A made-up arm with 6 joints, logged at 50 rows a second.
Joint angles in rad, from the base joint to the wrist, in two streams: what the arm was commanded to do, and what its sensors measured. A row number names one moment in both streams.
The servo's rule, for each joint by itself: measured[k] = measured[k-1] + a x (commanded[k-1-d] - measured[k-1]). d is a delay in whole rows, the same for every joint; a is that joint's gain. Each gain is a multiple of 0.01, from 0.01 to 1. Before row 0 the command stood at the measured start. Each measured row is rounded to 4 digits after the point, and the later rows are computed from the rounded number. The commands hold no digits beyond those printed.
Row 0, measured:
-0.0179 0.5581 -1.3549 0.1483 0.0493 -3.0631
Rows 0 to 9, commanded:
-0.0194 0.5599 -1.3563 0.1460 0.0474 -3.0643
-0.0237 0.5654 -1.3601 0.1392 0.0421 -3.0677
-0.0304 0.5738 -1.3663 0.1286 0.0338 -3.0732
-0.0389 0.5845 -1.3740 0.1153 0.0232 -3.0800
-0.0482 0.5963 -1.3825 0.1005 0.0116 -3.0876
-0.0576 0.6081 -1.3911 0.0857 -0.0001 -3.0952
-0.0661 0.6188 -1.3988 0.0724 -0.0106 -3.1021
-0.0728 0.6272 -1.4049 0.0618 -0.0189 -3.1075
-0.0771 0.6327 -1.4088 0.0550 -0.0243 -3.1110
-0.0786 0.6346 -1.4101 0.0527 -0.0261 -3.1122
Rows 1 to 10, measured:
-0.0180 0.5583 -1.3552 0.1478 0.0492 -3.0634
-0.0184 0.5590 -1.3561 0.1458 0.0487 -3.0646
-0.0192 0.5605 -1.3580 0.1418 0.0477 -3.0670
-0.0206 0.5629 -1.3610 0.1357 0.0460 -3.0706
-0.0225 0.5662 -1.3651 0.1276 0.0436 -3.0754
-0.0250 0.5704 -1.3700 0.1180 0.0405 -3.0809
-0.0279 0.5752 -1.3755 0.1075 0.0369 -3.0868
-0.0310 0.5804 -1.3811 0.0970 0.0330 -3.0926
-0.0342 0.5856 -1.3864 0.0873 0.0290 -3.0978
-0.0373 0.5905 -1.3909 0.0793 0.0251 -3.1018
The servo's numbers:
d 0
a 0.07 0.10 0.19 0.23 0.07 0.28

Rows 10 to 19, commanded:
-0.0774 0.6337 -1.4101 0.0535 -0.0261 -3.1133
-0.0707 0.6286 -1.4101 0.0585 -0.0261 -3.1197
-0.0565 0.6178 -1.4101 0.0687 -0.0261 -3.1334
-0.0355 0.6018 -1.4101 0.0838 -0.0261 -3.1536
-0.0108 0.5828 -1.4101 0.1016 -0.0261 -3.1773
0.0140 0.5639 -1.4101 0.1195 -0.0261 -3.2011
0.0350 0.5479 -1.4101 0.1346 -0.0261 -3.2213
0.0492 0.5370 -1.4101 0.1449 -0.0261 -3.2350
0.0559 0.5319 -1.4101 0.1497 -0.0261 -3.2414
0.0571 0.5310 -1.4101 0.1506 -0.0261 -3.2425
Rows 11 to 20, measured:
-0.0401 0.5948 -1.3945 0.0734 0.0215 -3.1050
-0.0422 0.5982 -1.3975 0.0700 0.0182 -3.1091
-0.0432 0.6002 -1.3999 0.0697 0.0151 -3.1159
-0.0427 0.6004 -1.4018 0.0729 0.0122 -3.1265
-0.0405 0.5986 -1.4034 0.0795 0.0095 -3.1407
-0.0367 0.5951 -1.4047 0.0887 0.0070 -3.1576
-0.0317 0.5904 -1.4057 0.0993 0.0047 -3.1754
-0.0260 0.5851 -1.4065 0.1098 0.0025 -3.1921
-0.0203 0.5798 -1.4072 0.1190 0.0005 -3.2059
-0.0149 0.5749 -1.4078 0.1263 -0.0014 -3.2161

